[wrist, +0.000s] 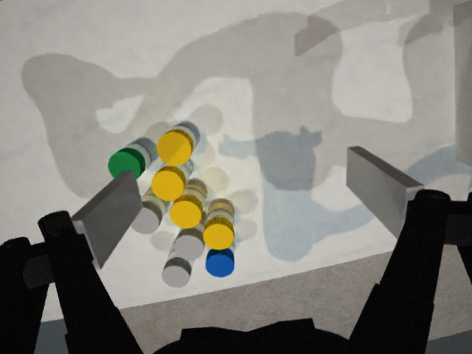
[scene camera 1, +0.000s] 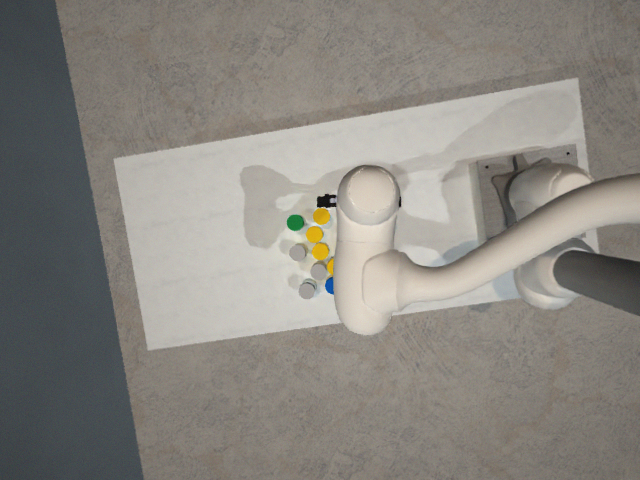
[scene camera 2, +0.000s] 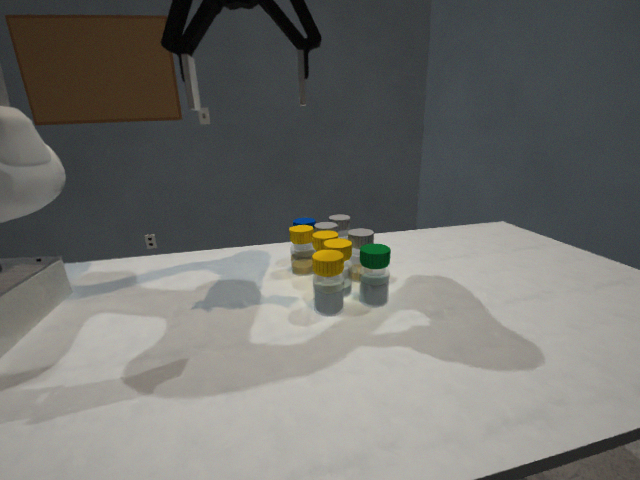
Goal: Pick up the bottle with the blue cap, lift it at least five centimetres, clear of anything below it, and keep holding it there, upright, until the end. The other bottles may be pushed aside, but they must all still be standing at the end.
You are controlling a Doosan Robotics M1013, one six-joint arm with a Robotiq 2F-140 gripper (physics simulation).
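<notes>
The bottle with the blue cap stands at the far end of the bottle group. In scene camera 1 the arm partly covers its cap; in scene camera 2 a yellow-capped bottle stands in front of it and hides most of its body. In the wrist view its cap shows beside that same yellow cap, and its body is hidden. My gripper is wide open and empty, high above the table and off to the side of the blue-capped bottle.
Three more yellow-capped bottles, three grey-capped bottles and a green-capped bottle stand close together on the white table. The blue cap is near the table's edge in the wrist view. The robot's base plate is at the right.
</notes>
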